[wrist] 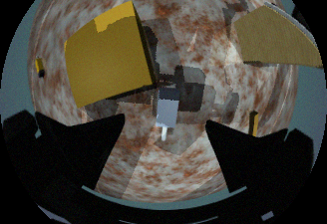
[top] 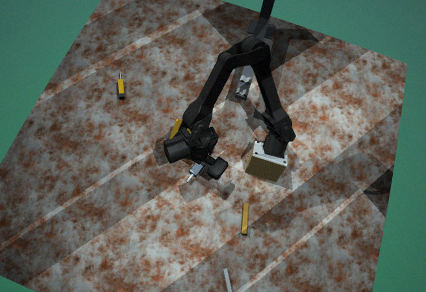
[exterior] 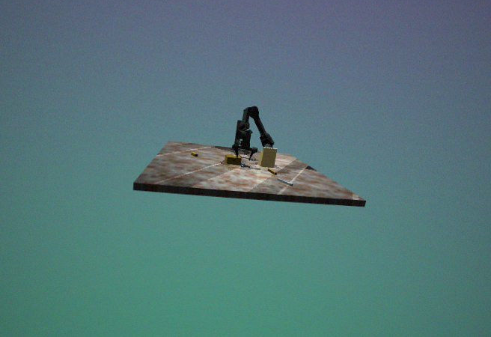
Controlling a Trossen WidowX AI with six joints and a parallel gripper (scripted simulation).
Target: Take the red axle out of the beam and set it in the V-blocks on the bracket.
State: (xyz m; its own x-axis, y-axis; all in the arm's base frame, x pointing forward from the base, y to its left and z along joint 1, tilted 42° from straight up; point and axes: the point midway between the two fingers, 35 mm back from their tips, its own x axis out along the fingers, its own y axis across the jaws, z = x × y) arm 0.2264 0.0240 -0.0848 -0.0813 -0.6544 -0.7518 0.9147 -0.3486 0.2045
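Now: gripper tip 50 mm short of the yellow beam, 90 mm to the left of it and 30 mm above it. The rest, counted from my gripper tip: grey bar 180 mm behind, 350 mm to the left, 50 mm below.
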